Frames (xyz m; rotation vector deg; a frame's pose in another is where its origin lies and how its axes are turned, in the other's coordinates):
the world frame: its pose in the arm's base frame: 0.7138 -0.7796 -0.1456 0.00 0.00 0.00
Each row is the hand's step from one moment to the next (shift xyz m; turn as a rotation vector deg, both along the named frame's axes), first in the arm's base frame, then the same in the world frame.
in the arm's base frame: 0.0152 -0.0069 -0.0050 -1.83 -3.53 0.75
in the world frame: 0.0152 -0.0069 -0.0050 -1.83 -3.53 0.75
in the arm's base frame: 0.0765 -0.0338 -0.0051 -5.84 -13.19 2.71
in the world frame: 0.0765 -0.0338 -0.0051 -5.84 -13.19 2.71
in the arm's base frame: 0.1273 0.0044 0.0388 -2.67 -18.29 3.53
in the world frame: 0.1273 0.0044 0.0388 -2.67 -18.29 3.53
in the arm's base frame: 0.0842 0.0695 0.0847 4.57 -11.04 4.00
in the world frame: 0.0842 0.0695 0.0847 4.57 -11.04 4.00
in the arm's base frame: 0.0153 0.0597 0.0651 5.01 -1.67 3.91
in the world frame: 0.0153 0.0597 0.0651 5.01 -1.67 3.91
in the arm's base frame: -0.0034 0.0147 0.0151 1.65 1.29 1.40
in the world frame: -0.0034 0.0147 0.0151 1.65 1.29 1.40
